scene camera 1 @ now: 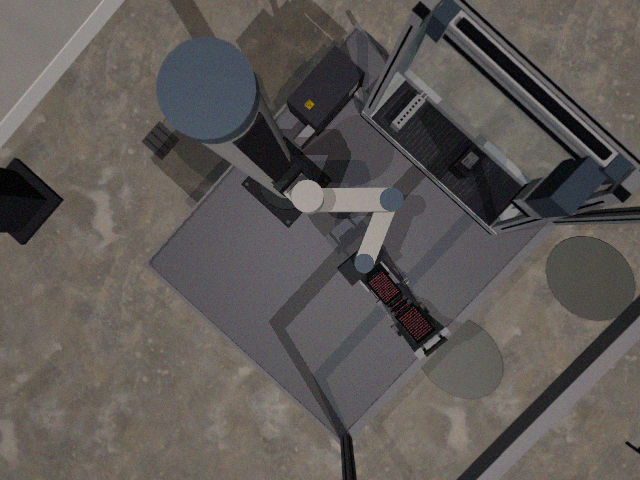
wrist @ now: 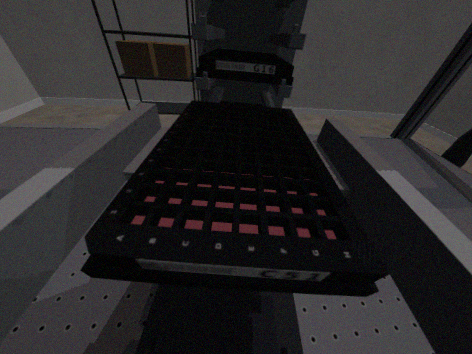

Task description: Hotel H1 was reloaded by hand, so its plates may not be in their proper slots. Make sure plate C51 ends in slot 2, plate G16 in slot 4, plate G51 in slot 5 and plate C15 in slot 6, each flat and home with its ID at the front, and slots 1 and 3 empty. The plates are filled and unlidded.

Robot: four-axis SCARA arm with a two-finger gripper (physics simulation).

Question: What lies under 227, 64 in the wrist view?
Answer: A plate G16.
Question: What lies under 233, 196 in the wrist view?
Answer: A plate C51.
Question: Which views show the plate G51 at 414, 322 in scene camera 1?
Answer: Scene camera 1 only.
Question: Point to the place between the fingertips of my gripper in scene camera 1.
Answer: At 387, 291
